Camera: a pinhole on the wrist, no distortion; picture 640 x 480 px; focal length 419.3 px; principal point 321.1 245.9 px. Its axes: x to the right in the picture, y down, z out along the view. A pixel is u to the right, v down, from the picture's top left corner.
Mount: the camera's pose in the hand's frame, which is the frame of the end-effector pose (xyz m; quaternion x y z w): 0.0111 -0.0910 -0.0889 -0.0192 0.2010 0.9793 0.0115
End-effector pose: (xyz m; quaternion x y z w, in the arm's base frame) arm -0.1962 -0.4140 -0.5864 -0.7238 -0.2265 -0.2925 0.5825
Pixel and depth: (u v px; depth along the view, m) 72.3 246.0 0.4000
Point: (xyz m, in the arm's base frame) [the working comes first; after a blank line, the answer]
In the camera's frame: -0.2373 0.0001 0.4000

0.0627 -0.1493 -0.5131
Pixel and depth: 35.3 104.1 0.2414
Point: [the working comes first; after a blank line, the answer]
In the camera's frame: -0.1645 -0.0816 0.2414

-0.0043 -0.3279 -0.5403
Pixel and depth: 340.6 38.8 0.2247
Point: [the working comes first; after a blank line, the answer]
In the camera's frame: 0.0104 -0.1110 0.2247

-0.1203 -0.3642 -0.6706
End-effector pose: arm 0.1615 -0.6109 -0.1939 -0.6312 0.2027 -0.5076 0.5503
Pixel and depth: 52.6 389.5 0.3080
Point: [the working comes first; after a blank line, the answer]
In the camera's frame: -0.1972 0.1055 0.3080

0.4295 -0.6287 -0.0205
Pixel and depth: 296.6 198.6 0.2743
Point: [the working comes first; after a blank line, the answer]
In the camera's frame: -0.0160 -0.0309 0.2743

0.3138 -0.5664 -0.2084
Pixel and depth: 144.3 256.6 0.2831
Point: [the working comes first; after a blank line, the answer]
In the camera's frame: -0.1194 0.0072 0.2831

0.3684 -0.6256 -0.1328
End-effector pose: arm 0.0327 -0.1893 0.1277 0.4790 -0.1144 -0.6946 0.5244
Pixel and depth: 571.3 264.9 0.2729
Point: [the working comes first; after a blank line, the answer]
In the camera's frame: 0.1628 0.0124 0.2729

-0.0895 -0.1125 0.3028
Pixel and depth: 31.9 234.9 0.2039
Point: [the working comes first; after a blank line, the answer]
In the camera's frame: -0.1406 -0.0053 0.2039

-0.0511 -0.3426 0.0961
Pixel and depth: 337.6 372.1 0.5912
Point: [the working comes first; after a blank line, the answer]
In the camera's frame: 0.0233 0.1779 0.5912

-0.3916 -0.3290 0.4033
